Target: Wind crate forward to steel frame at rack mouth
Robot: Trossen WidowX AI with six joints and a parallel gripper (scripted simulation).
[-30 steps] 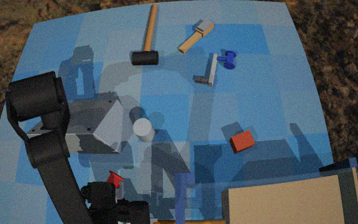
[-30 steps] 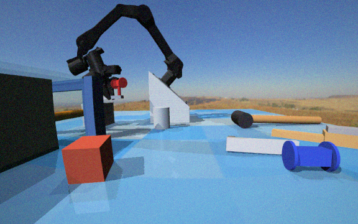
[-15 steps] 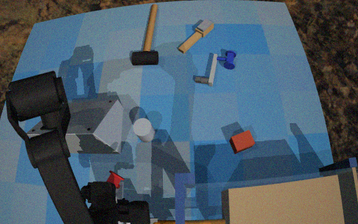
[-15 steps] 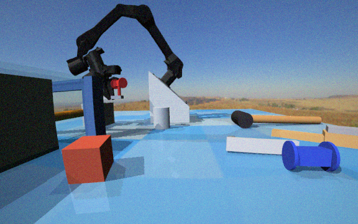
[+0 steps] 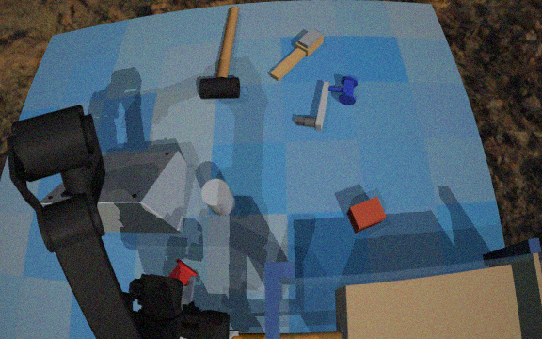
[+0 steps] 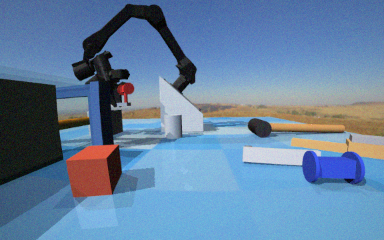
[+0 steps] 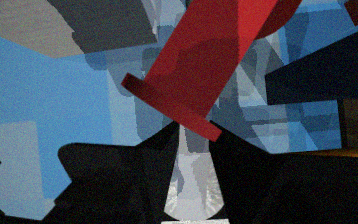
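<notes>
Now: gripper tip 3 cm to the right of the red grip and 5 cm below it. Round my gripper tip: crank with blue grip: 26 cm ahead, 45 cm to the left, 9 cm below; then frame: 15 cm ahead, 6 cm to the right, 1 cm above; then winch: 2 cm behind, 7 cm to the right, 7 cm below.
</notes>
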